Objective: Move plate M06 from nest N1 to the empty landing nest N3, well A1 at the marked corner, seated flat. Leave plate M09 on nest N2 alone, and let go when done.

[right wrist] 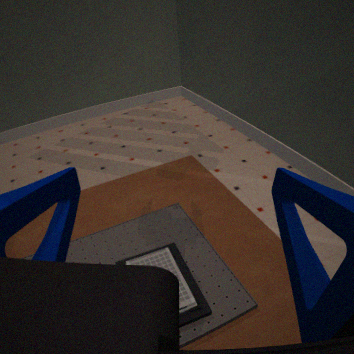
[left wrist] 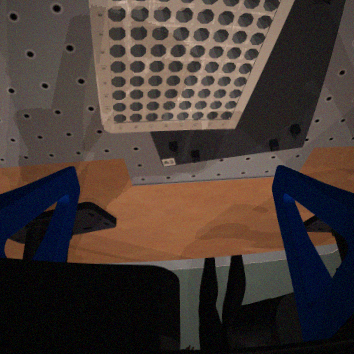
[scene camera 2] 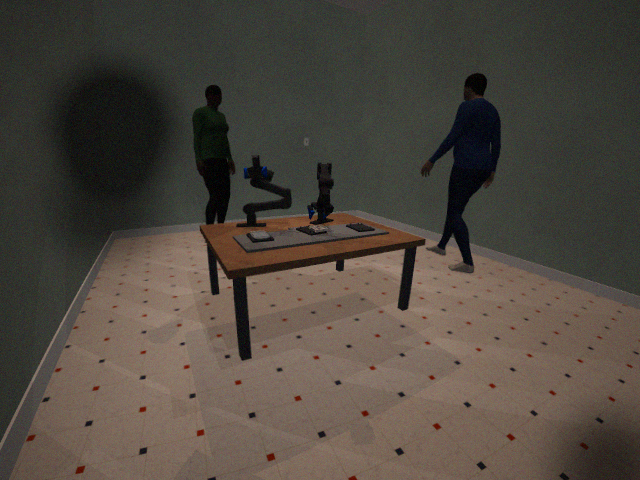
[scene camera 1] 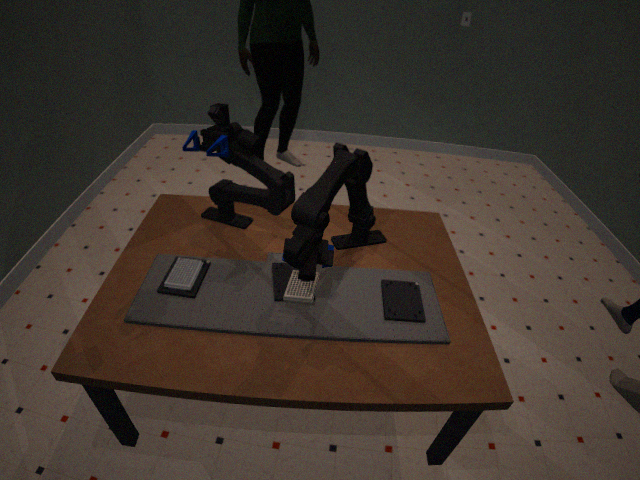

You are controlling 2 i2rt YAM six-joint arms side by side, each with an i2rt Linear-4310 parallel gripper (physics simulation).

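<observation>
A cream well plate (scene camera 1: 298,290) (scene camera 2: 318,228) (left wrist: 170,127) lies off-centre on the dark middle nest (scene camera 1: 278,281) (left wrist: 280,100), overhanging its picture-right side in scene camera 1. The nest's A1 mark (left wrist: 168,162) is uncovered. A pale plate (scene camera 1: 183,273) (scene camera 2: 259,235) (right wrist: 186,295) sits on the picture-left nest (scene camera 1: 169,291) (right wrist: 200,315). The picture-right nest (scene camera 1: 403,302) (scene camera 2: 360,227) is empty. Plate and nest numbers are unreadable. My left gripper (scene camera 1: 308,256) (scene camera 2: 318,212) (left wrist: 175,176) is open behind and above the cream plate. My right gripper (scene camera 1: 205,146) (scene camera 2: 255,172) (right wrist: 175,178) is open, raised high.
The nests stand on a grey perforated board (scene camera 1: 237,315) (scene camera 2: 289,241) (right wrist: 227,295) on the wooden table (scene camera 1: 268,366) (scene camera 2: 232,263). A person in green (scene camera 1: 279,67) (scene camera 2: 211,134) stands behind the table. A person in blue (scene camera 2: 473,134) stands at the picture's right in scene camera 2.
</observation>
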